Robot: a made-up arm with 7 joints.
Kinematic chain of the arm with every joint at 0, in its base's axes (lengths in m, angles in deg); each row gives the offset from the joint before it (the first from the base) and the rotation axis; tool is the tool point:
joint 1: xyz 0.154 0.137 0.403 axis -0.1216 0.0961 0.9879
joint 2: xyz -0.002 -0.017 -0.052 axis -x
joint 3: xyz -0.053 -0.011 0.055 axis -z
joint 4: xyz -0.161 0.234 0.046 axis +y
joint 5: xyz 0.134 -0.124 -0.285 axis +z
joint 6: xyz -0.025 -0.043 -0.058 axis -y
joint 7: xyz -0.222 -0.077 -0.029 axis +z
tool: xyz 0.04 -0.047 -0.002
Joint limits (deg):
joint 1: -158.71..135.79
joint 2: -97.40..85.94
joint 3: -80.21..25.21
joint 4: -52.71..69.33
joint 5: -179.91..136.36
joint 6: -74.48..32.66
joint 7: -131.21..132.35
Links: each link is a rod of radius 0.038 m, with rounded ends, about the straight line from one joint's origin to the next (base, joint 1, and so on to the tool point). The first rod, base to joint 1, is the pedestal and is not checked.
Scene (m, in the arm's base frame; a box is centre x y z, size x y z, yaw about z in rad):
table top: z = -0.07
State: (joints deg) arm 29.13 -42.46 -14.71 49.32 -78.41 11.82 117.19
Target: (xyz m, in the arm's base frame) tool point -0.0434 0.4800 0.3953
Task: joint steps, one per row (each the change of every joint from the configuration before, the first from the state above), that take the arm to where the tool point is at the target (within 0.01 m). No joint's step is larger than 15 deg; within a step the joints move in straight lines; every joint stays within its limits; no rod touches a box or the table.
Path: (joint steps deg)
1: -3.23 0.29 5.91 -11.26 -4.30 -6.86 -0.74
2: -3.24 0.29 5.90 -11.25 -4.31 -6.87 -0.74
3: -3.23 0.29 5.91 -11.26 -4.30 -6.86 -0.73
4: -3.23 0.29 5.91 -11.26 -4.30 -6.87 -0.74

